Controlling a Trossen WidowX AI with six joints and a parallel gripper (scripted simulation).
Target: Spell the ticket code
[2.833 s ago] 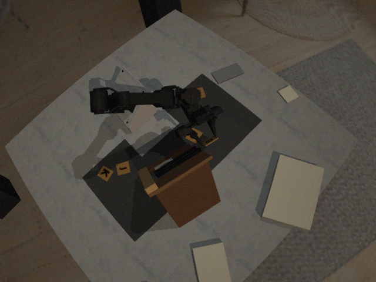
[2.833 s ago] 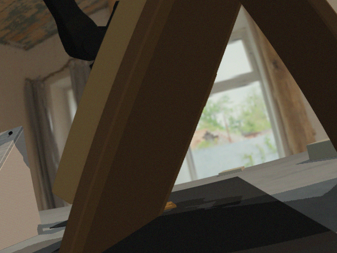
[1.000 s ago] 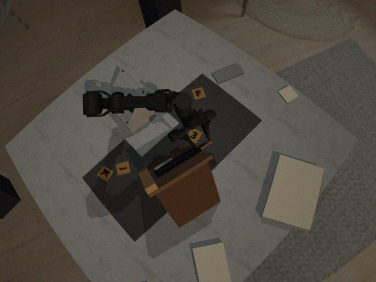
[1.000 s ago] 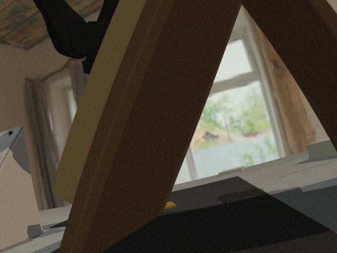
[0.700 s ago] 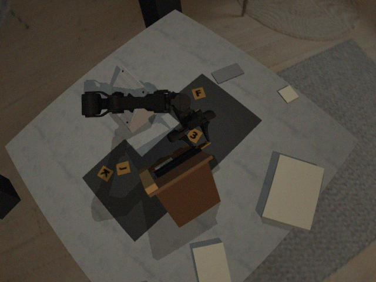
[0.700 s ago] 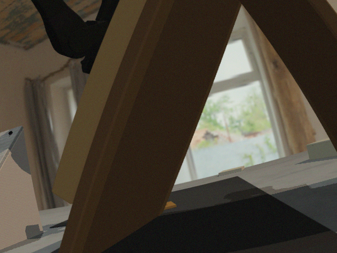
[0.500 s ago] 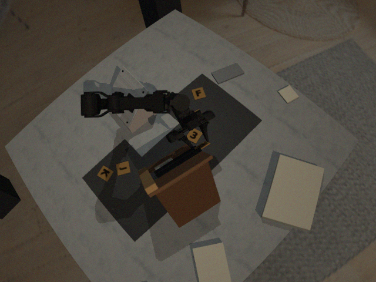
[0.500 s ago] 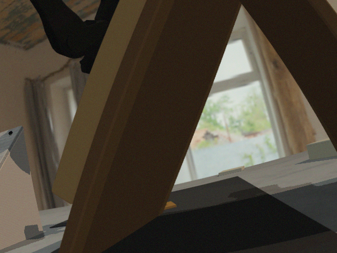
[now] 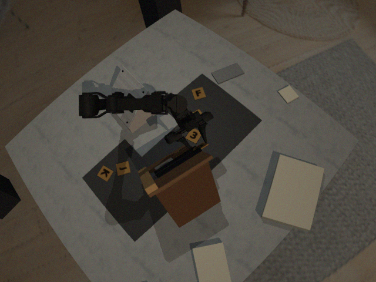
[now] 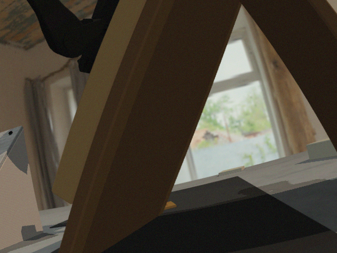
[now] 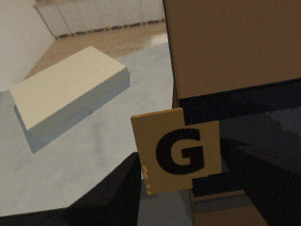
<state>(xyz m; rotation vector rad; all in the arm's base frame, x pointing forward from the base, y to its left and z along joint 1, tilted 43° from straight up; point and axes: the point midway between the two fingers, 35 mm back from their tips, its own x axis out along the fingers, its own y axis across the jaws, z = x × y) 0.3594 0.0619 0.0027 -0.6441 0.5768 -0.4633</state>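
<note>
Now: gripper tip 13 cm to the left of the white ticket, 8 cm past it and 8 cm above it. The rest, counted from my gripper tip: cream block (38 cm ahead, 16 cm to the left, 16 cm below); dark mat (18 cm below, 18 cm behind, 4 cm to the right); cream pad (54 cm to the left, 17 cm below, 7 cm ahead).
</note>
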